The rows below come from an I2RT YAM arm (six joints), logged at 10 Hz.
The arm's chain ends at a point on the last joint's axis. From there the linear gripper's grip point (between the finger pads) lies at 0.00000 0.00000 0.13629 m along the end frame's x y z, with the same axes.
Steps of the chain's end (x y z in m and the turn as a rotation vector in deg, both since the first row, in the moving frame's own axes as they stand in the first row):
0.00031, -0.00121, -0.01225, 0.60, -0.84, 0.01
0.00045, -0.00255, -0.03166, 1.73, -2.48, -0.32
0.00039, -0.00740, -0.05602, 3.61, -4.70, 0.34
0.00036, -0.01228, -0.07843, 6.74, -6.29, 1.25
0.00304, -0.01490, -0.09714, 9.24, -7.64, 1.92
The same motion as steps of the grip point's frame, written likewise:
-0.00169, -0.00264, -0.01227, 0.60, -0.84, 0.01
-0.00546, -0.00665, -0.03185, 1.73, -2.48, -0.32
-0.01074, -0.01600, -0.05675, 3.61, -4.70, 0.34
-0.01436, -0.02840, -0.08019, 6.74, -6.29, 1.25
-0.01463, -0.03702, -0.10011, 9.24, -7.64, 1.92

